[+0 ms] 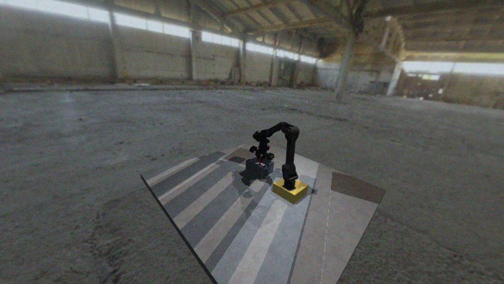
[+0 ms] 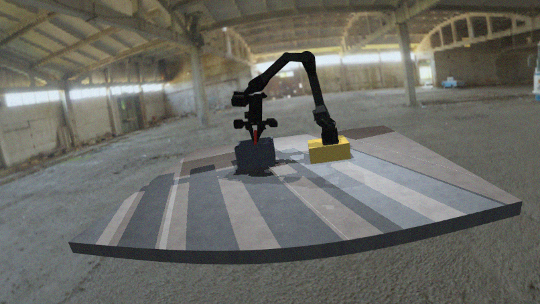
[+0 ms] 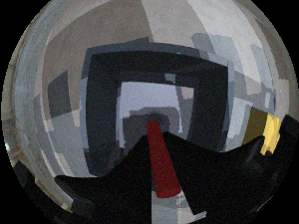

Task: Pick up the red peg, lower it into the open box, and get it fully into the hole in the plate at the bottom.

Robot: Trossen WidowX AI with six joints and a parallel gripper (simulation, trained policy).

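The red peg is 1 cm above my gripper tip. The rest, counted from my gripper tip: dark blue-grey box (1 cm to the right, 7 cm below).
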